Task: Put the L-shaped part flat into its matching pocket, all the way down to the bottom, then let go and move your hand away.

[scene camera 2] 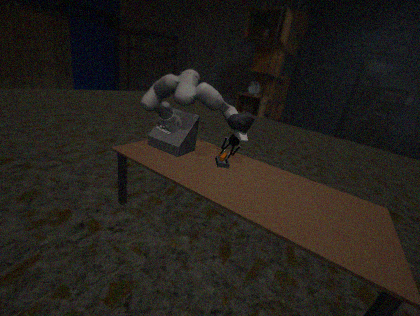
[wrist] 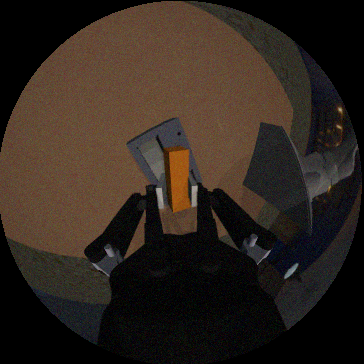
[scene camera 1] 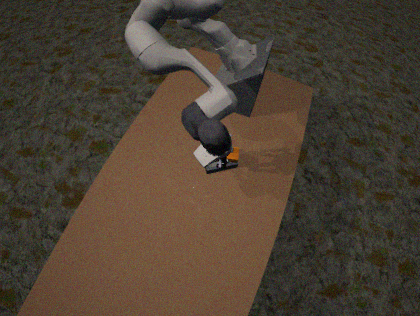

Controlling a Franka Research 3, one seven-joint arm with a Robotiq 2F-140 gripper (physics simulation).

Scene:
The gripper (wrist: 175,179) grips an orange L-shaped part (wrist: 175,158), which still rests on a grey pocket block (wrist: 147,147).

